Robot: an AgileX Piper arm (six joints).
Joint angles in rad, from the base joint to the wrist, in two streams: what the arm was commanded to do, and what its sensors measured. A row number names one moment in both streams.
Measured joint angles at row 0: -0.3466 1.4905 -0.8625 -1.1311 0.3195 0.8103
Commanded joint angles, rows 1 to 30: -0.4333 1.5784 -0.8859 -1.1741 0.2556 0.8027; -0.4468 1.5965 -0.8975 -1.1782 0.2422 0.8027; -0.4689 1.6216 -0.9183 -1.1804 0.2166 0.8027; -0.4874 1.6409 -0.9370 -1.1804 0.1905 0.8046; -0.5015 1.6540 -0.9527 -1.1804 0.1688 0.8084; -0.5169 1.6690 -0.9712 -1.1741 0.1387 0.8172; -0.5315 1.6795 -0.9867 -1.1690 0.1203 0.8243; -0.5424 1.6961 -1.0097 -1.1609 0.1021 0.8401; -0.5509 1.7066 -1.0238 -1.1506 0.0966 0.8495; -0.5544 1.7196 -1.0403 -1.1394 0.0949 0.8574; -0.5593 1.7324 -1.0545 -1.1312 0.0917 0.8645; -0.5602 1.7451 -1.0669 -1.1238 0.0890 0.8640; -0.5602 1.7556 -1.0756 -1.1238 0.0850 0.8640; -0.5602 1.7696 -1.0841 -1.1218 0.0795 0.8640; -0.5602 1.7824 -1.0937 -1.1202 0.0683 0.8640; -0.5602 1.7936 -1.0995 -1.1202 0.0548 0.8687; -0.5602 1.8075 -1.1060 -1.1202 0.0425 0.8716; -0.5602 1.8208 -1.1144 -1.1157 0.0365 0.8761; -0.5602 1.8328 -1.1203 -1.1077 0.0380 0.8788; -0.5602 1.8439 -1.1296 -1.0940 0.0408 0.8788; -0.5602 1.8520 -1.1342 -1.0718 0.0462 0.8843; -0.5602 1.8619 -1.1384 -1.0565 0.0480 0.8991; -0.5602 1.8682 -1.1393 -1.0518 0.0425 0.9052; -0.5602 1.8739 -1.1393 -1.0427 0.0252 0.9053; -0.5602 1.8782 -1.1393 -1.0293 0.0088 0.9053; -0.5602 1.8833 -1.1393 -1.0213 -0.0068 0.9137; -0.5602 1.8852 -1.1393 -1.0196 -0.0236 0.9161; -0.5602 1.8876 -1.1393 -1.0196 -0.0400 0.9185; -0.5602 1.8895 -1.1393 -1.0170 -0.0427 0.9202; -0.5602 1.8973 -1.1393 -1.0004 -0.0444 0.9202
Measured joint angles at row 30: -0.5551 1.8859 -1.1330 -1.0191 -0.0256 0.9068
